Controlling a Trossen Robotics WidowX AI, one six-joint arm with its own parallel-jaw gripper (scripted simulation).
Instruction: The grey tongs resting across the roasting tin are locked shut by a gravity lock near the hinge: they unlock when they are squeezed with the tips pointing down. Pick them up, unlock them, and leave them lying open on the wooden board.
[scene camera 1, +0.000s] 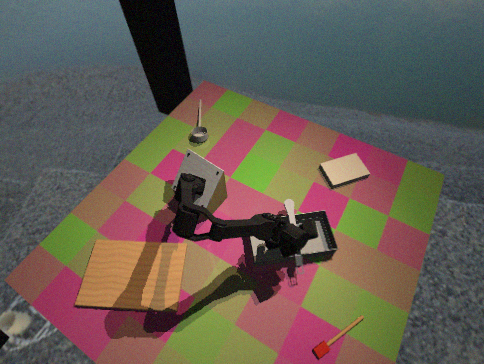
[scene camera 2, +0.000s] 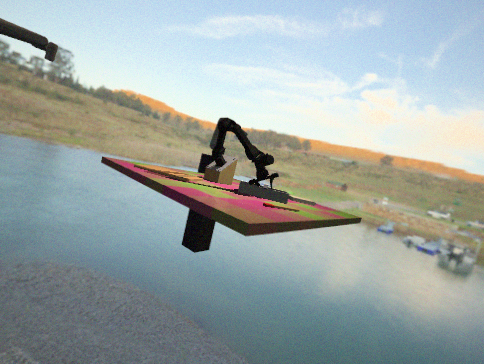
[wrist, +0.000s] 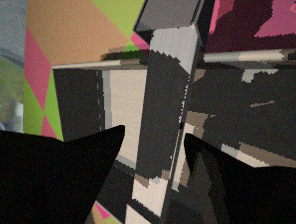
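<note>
My gripper is there (wrist: 154, 134). I also see a wooden board (scene camera 1: 120, 274), a block (scene camera 1: 349, 168) and a roasting tin (scene camera 1: 324, 245), and the roasting tin shows in the wrist view (wrist: 235, 105) too.
</note>
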